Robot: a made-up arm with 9 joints. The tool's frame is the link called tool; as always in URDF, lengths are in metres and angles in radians. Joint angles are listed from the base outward. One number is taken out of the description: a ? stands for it. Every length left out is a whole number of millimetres.
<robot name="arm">
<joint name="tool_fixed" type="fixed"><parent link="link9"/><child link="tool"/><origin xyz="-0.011 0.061 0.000" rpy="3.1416 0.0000 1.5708"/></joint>
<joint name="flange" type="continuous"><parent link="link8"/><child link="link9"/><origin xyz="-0.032 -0.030 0.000" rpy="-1.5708 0.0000 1.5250"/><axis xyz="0 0 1"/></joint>
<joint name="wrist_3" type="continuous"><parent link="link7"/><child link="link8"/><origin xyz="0.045 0.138 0.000" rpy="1.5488 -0.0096 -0.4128"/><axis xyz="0 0 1"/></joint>
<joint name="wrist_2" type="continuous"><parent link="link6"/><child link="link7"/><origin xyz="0.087 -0.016 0.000" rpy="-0.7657 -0.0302 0.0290"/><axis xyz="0 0 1"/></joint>
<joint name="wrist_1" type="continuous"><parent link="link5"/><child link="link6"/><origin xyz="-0.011 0.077 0.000" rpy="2.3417 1.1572 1.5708"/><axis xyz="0 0 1"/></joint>
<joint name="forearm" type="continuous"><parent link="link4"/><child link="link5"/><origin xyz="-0.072 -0.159 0.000" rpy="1.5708 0.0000 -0.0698"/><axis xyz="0 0 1"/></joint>
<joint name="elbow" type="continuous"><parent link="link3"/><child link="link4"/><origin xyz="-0.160 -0.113 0.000" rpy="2.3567 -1.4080 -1.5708"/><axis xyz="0 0 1"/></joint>
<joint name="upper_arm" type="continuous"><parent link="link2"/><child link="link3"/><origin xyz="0.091 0.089 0.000" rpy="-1.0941 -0.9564 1.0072"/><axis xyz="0 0 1"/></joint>
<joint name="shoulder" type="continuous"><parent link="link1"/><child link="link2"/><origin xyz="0.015 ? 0.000" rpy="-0.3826 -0.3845 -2.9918"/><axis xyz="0 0 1"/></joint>
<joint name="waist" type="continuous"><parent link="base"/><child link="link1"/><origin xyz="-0.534 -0.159 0.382" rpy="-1.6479 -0.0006 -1.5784"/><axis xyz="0 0 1"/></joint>
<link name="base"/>
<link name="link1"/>
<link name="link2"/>
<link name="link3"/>
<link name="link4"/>
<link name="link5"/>
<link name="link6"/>
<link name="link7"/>
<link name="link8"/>
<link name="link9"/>
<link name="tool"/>
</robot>
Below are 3 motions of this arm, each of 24 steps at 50 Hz.
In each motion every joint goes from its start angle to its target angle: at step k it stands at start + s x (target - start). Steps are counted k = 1, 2, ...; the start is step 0. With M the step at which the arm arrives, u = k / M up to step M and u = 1 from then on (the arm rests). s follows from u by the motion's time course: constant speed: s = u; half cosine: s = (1 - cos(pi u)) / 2; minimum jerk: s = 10 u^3 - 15 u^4 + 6 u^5.
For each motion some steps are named. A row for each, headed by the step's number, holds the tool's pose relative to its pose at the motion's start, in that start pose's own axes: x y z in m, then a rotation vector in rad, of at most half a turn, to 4 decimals.
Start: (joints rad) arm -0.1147 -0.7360 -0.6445 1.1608 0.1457 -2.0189 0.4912 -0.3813 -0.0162
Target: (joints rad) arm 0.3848 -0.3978 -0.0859 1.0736 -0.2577 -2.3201 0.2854 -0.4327 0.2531
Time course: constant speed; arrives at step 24
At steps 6, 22, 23, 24:
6: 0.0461 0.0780 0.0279 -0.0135 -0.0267 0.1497
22: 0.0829 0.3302 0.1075 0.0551 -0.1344 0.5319
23: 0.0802 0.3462 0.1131 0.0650 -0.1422 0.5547
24: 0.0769 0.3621 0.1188 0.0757 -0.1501 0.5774

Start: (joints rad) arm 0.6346 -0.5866 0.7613 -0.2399 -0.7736 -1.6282 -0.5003 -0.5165 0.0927
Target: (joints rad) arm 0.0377 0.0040 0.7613 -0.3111 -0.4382 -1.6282 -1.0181 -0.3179 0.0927
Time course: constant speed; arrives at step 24
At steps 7, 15, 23, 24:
7: -0.0072 0.0131 0.0173 -0.1494 -0.1588 0.0791
15: -0.0261 0.0480 0.0315 -0.3288 -0.3212 0.1984
23: -0.0552 0.1026 0.0353 -0.5016 -0.4652 0.3550
24: -0.0596 0.1105 0.0349 -0.5218 -0.4820 0.3774

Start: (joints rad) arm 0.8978 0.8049 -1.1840 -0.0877 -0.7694 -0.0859 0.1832 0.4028 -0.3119
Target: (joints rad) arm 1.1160 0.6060 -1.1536 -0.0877 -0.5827 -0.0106 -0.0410 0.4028 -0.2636
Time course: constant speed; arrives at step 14
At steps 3, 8, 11, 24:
3: -0.0128 -0.0186 -0.0120 0.0013 -0.0127 -0.0760
8: -0.0379 -0.0485 -0.0316 -0.0021 -0.0314 -0.2028
11: -0.0552 -0.0656 -0.0429 -0.0074 -0.0413 -0.2786
24: -0.0739 -0.0820 -0.0538 -0.0151 -0.0503 -0.3542

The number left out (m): 0.216
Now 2 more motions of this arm.
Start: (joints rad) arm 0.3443 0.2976 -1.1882 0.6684 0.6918 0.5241 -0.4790 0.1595 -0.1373
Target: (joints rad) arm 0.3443 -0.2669 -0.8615 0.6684 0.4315 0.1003 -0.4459 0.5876 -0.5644
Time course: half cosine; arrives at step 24
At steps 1, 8, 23, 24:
1: -0.0001 0.0003 -0.0006 0.0006 0.0003 0.0023
8: -0.0065 0.0231 -0.0337 0.0362 0.0143 0.1336
23: -0.0511 0.1204 -0.1173 0.1830 0.0381 0.5391
24: -0.0514 0.1210 -0.1177 0.1840 0.0382 0.5415

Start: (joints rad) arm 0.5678 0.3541 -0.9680 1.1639 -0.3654 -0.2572 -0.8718 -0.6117 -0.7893
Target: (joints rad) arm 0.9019 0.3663 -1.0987 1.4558 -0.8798 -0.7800 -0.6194 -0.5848 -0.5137
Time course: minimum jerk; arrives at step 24
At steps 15, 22, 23, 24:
15: 0.0833 -0.0092 0.0413 0.2546 -0.3757 -0.0808
22: 0.1100 -0.0094 0.0439 0.4129 -0.4706 -0.1145
23: 0.1104 -0.0094 0.0438 0.4157 -0.4718 -0.1151
24: 0.1104 -0.0094 0.0438 0.4161 -0.4720 -0.1152

